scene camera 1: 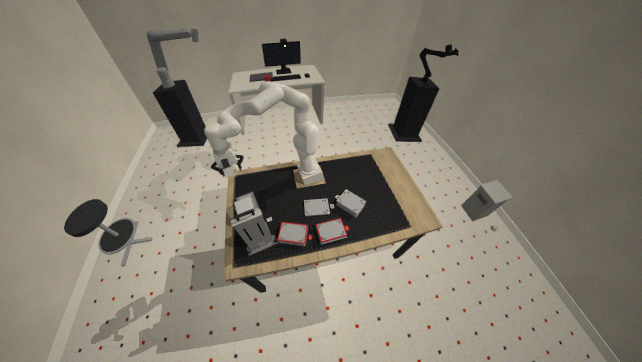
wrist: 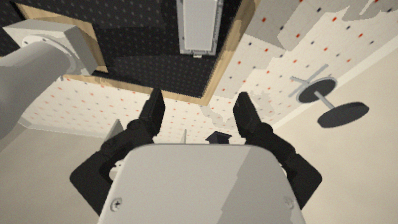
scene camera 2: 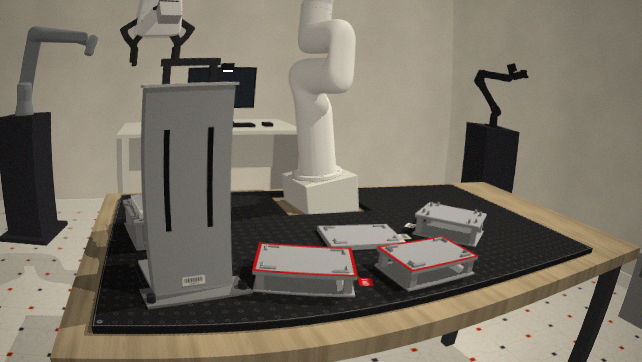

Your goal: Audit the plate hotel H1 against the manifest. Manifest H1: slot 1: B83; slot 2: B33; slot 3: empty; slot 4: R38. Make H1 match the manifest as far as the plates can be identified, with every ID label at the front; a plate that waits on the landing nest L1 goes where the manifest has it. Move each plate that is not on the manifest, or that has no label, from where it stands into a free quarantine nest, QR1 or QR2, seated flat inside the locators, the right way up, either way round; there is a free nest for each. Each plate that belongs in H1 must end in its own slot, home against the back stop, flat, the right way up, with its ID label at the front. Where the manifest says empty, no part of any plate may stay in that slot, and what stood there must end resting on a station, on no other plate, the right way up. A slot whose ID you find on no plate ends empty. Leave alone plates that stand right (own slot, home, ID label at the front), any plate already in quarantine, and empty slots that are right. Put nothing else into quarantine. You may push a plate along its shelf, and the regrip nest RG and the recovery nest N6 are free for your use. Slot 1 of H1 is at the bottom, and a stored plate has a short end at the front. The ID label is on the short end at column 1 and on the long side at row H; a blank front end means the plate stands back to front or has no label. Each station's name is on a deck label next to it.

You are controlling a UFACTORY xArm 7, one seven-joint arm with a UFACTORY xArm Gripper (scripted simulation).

Observation:
In view: my gripper [scene camera 2: 153,65].
My gripper shows as well in the wrist view [wrist: 200,99].

